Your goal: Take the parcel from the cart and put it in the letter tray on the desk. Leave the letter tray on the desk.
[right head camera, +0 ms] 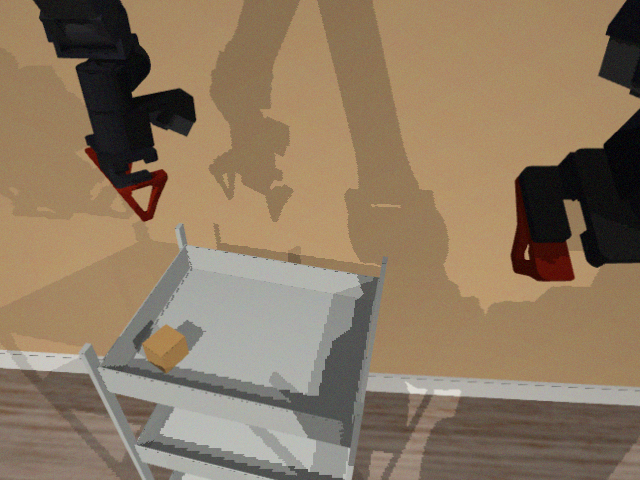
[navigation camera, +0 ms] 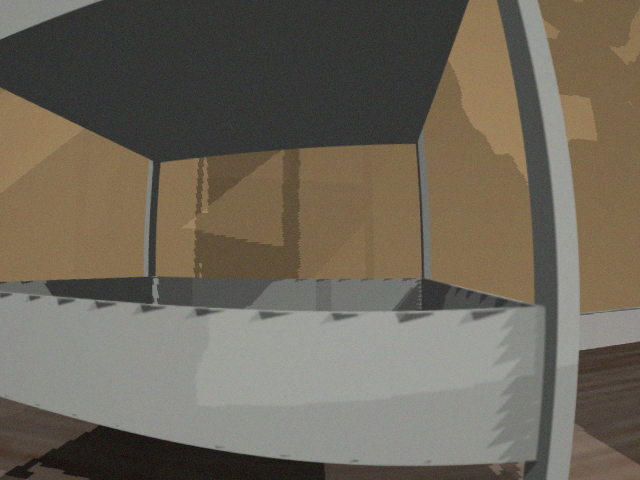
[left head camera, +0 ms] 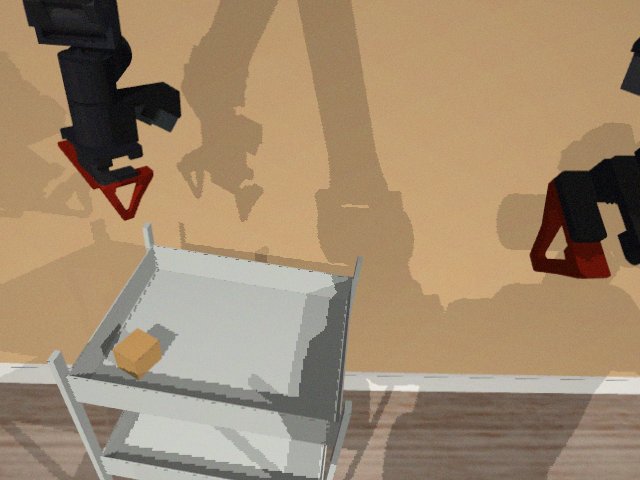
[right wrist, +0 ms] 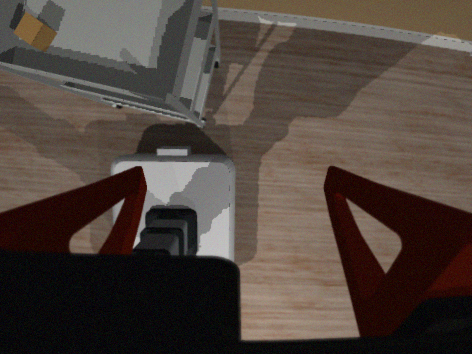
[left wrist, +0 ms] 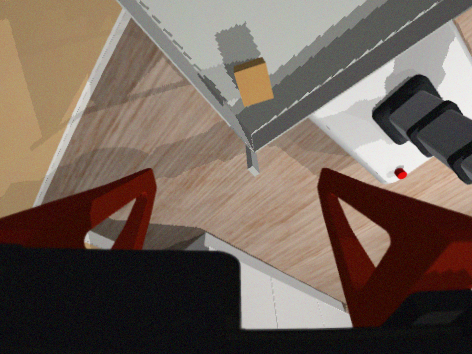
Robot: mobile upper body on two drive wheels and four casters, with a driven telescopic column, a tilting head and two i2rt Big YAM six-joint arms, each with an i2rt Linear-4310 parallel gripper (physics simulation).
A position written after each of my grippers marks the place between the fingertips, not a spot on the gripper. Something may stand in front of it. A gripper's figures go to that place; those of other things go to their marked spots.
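Scene:
There's a grey cart (right head camera: pixel 277 359) that's 0.88 m from the lens, and a parcel (right head camera: pixel 167 347) sits 0.87 m from the lens. My left gripper (right head camera: pixel 135 204) is 0.73 m from the lens, while my right gripper (right head camera: pixel 579 262) is 0.38 m from the lens.

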